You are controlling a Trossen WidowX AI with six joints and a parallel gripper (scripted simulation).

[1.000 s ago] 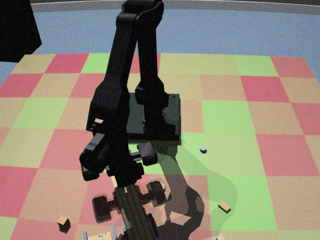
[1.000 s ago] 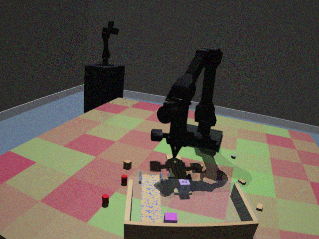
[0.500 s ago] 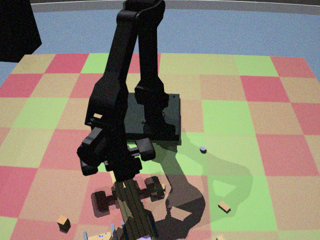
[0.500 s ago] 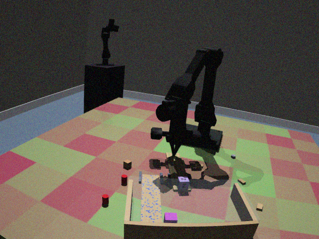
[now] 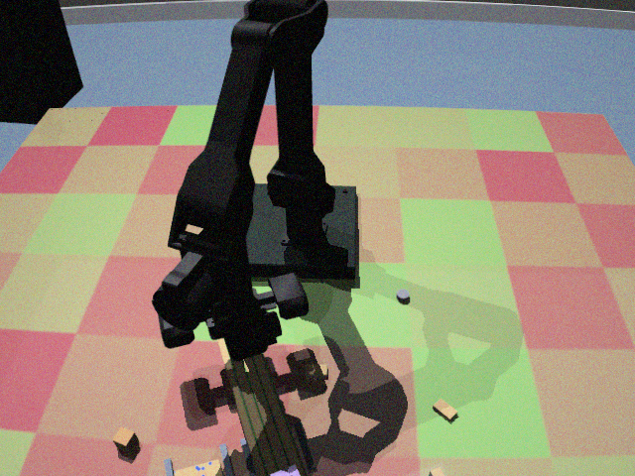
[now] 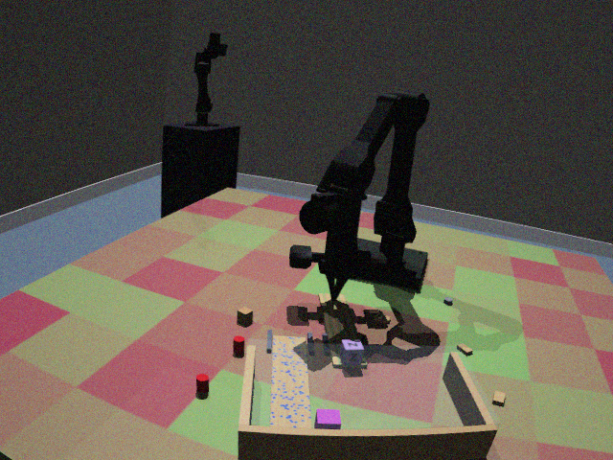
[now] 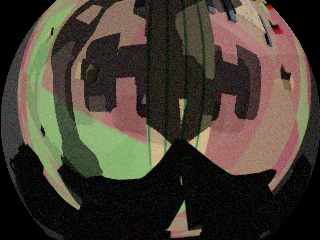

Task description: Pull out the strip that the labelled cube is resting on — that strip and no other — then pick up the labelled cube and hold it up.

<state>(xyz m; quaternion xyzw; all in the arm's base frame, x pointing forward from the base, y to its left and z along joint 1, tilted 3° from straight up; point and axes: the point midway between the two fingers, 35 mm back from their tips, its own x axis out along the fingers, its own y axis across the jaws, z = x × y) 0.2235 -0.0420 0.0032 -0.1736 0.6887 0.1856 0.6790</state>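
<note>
Right now my gripper tip is 90 mm short of the striped strip and 50 mm to the right of it. From my gripper tip the other things lie so: tan cube 170 mm ahead, 100 mm to the right.
</note>
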